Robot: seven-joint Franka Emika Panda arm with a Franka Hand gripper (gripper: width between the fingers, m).
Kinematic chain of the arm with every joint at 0, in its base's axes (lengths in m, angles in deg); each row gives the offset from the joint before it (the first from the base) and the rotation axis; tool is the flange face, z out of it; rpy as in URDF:
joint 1: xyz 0 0 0.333 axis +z
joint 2: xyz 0 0 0 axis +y
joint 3: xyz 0 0 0.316 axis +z
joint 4: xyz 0.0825 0 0 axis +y
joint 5: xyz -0.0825 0 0.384 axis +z
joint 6: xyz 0 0 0 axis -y
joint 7: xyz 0.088 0 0 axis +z
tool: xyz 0 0 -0.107 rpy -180 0 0
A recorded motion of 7 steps. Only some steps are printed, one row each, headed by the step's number.
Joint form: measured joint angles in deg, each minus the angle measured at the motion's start. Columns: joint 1, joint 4, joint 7, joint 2, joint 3, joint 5, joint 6.
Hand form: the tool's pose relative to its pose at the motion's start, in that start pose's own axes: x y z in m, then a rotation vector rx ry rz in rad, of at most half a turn. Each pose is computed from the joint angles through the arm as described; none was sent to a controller.
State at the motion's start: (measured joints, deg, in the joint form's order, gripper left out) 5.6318 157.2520 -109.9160 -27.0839 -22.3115 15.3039 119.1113
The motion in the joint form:
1: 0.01 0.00 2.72 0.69 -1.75 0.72 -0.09
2: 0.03 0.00 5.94 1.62 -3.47 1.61 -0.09
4: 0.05 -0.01 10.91 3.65 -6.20 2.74 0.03
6: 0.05 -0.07 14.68 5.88 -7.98 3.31 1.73
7: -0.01 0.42 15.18 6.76 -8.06 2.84 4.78
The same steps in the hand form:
1: 0.0085 -0.0055 0.0013 -0.0154 -0.0211 -0.0125
2: 0.0171 -0.0112 0.0038 -0.0309 -0.0428 -0.0306
4: 0.0322 -0.0212 0.0103 -0.0544 -0.0686 -0.0539
6: 0.0438 -0.0320 0.0163 -0.0473 -0.0779 -0.0703
7: 0.0474 -0.0377 0.0197 -0.0103 -0.0668 -0.0702

